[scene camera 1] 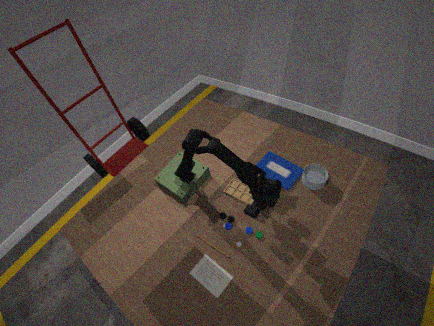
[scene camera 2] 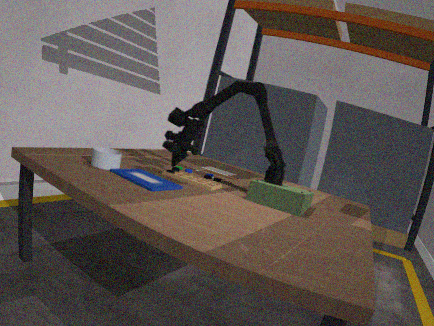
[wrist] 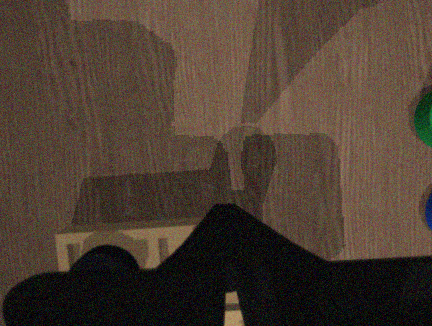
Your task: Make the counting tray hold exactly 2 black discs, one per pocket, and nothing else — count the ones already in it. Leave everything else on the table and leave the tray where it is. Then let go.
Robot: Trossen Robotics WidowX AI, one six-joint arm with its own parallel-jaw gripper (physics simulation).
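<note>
My gripper [scene camera 1: 251,213] [scene camera 2: 174,165] [wrist: 224,214] is shut and empty, low over the far end of the counting tray [scene camera 1: 233,187] [scene camera 2: 200,181] [wrist: 125,228]. The tray is pale wood with pockets; the arm and gripper hide much of it. In the wrist view a round black shape [wrist: 105,256], like a black disc, shows at the tray's far left pocket, partly merged with the dark gripper. Whether another disc lies in the tray is hidden. Two black discs [scene camera 1: 223,216] [scene camera 1: 231,219] lie on the table beside the tray.
Blue discs [scene camera 1: 228,226] [scene camera 1: 249,230], a green disc [scene camera 1: 259,234] [wrist: 425,117] and a small pale disc [scene camera 1: 239,244] lie near the tray. A thin stick [scene camera 1: 215,246], a paper [scene camera 1: 211,276], a blue book [scene camera 1: 295,175] [scene camera 2: 167,185] and a clear bowl [scene camera 1: 315,176] [scene camera 2: 106,158] are around.
</note>
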